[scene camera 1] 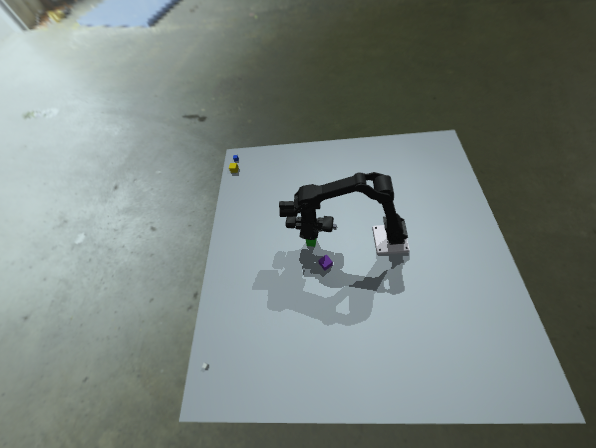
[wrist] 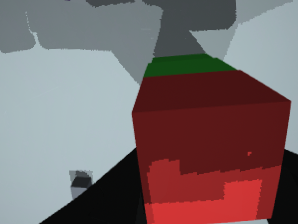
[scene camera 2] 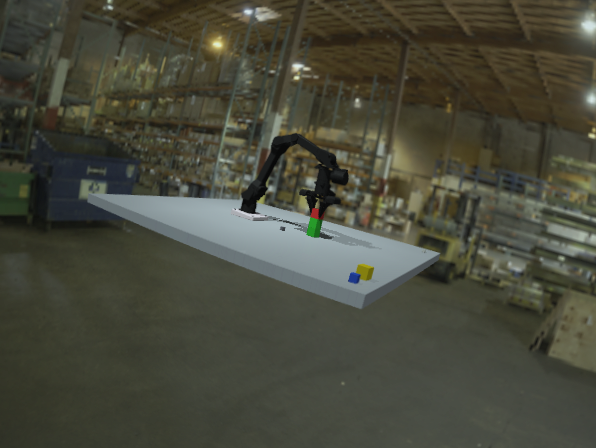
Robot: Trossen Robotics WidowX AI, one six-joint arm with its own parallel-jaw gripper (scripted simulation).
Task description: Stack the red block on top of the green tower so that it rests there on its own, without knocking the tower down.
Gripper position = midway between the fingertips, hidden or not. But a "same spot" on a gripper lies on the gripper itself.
Labels:
gripper: scene camera 1 310, 231; wrist; scene camera 2
same spot on gripper: (wrist: 120, 188) = (scene camera 2: 314, 207)

